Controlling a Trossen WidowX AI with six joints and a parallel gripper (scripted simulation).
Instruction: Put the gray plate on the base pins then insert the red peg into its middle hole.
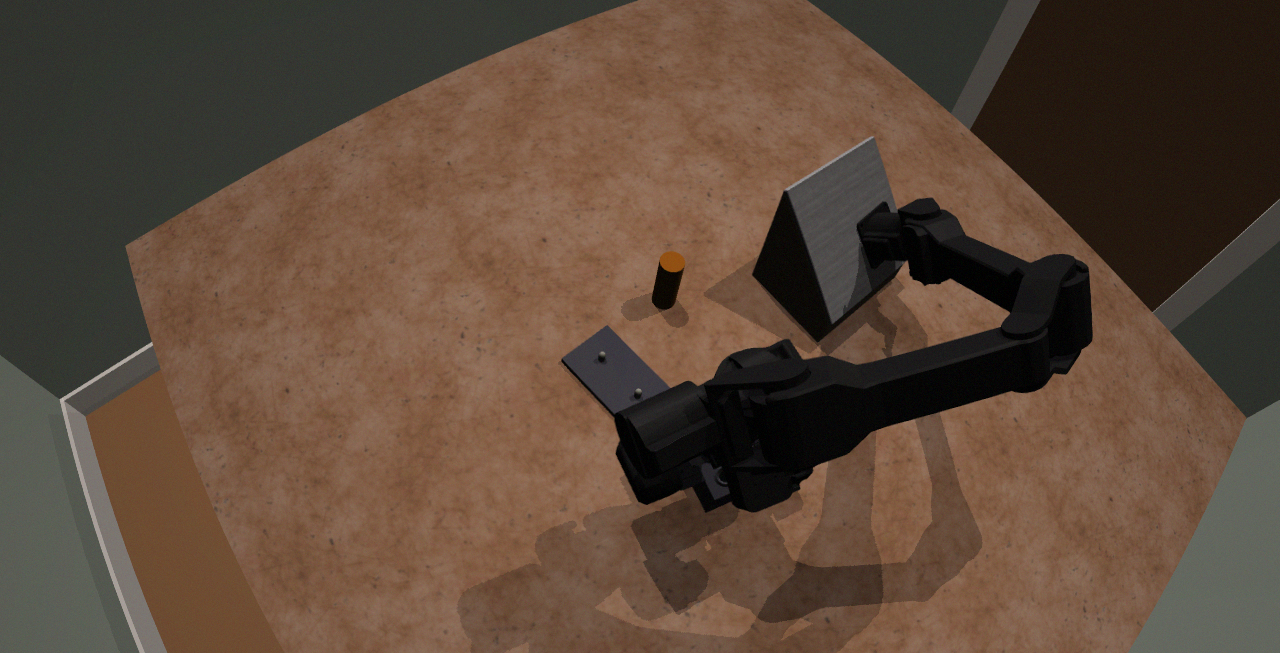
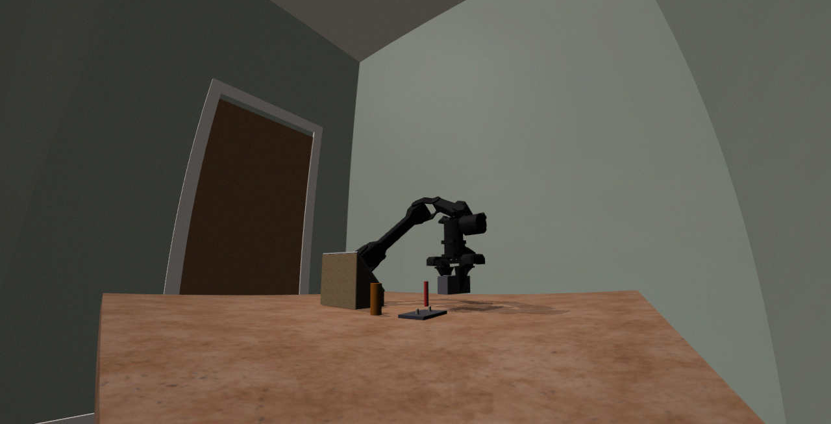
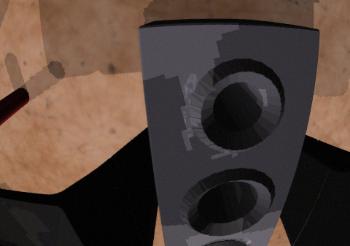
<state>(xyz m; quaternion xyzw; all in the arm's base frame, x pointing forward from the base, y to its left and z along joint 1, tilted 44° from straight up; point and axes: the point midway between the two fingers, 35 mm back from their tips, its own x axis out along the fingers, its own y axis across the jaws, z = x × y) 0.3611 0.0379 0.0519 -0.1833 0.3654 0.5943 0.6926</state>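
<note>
Now: the dark base 15 cm to the right of my gripper tip, 5 cm below it and 1 cm behind it. Round my gripper tip: orange cylinder 20 cm to the right, 13 cm behind, 1 cm below; red peg 12 cm behind, 4 cm to the left, 1 cm below; gray plate 3 cm above.
</note>
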